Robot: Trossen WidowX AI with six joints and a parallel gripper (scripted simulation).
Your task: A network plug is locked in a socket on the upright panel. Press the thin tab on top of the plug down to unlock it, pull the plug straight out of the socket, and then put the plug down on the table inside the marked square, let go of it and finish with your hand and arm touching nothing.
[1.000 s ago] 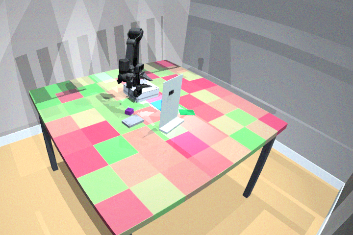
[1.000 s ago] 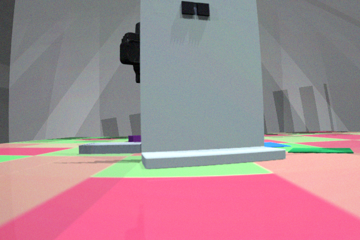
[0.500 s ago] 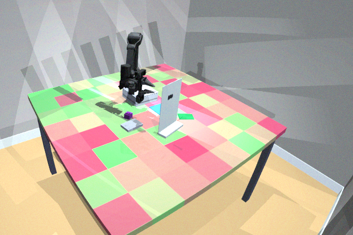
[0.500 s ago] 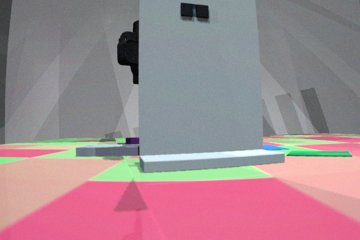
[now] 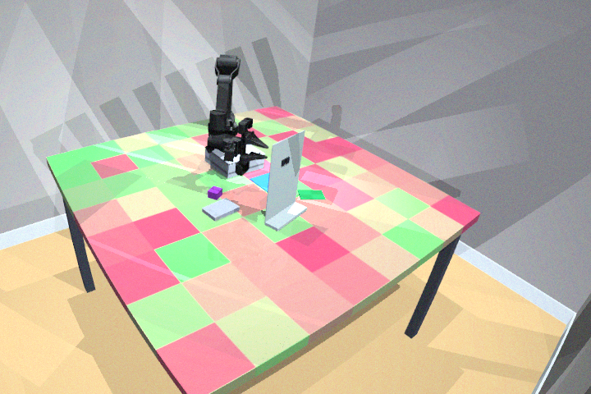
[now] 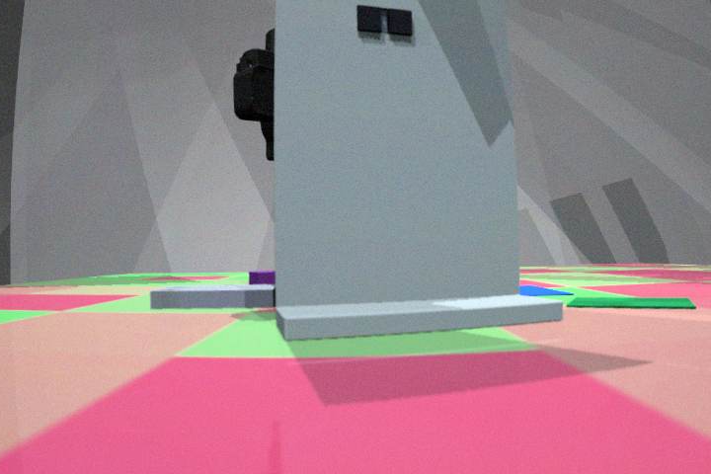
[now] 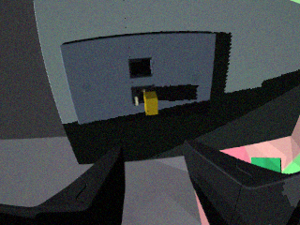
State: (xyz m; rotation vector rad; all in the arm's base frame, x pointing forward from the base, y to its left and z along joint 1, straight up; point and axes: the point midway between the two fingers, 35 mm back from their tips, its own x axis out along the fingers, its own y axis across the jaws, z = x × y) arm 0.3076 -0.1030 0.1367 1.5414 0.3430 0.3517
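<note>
My gripper tip is now 60 mm short of the network plug and 10 mm to the right of it. Round my gripper tip: flat grey plate: 190 mm below, 140 mm to the right, 60 mm behind; grey panel: 80 mm ahead, 70 mm below, 10 mm to the left; blue marked square: 200 mm below, 140 mm to the left, 110 mm behind.
</note>
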